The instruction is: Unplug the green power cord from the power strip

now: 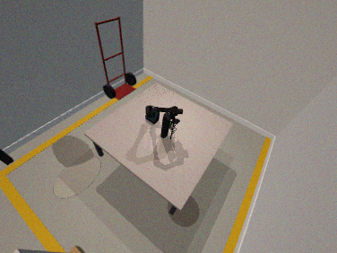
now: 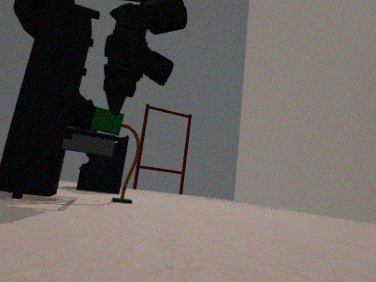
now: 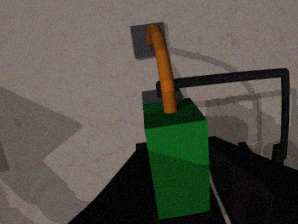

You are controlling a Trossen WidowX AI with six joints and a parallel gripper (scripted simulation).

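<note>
My gripper tip is now 30 mm to the left of the green plug.
</note>
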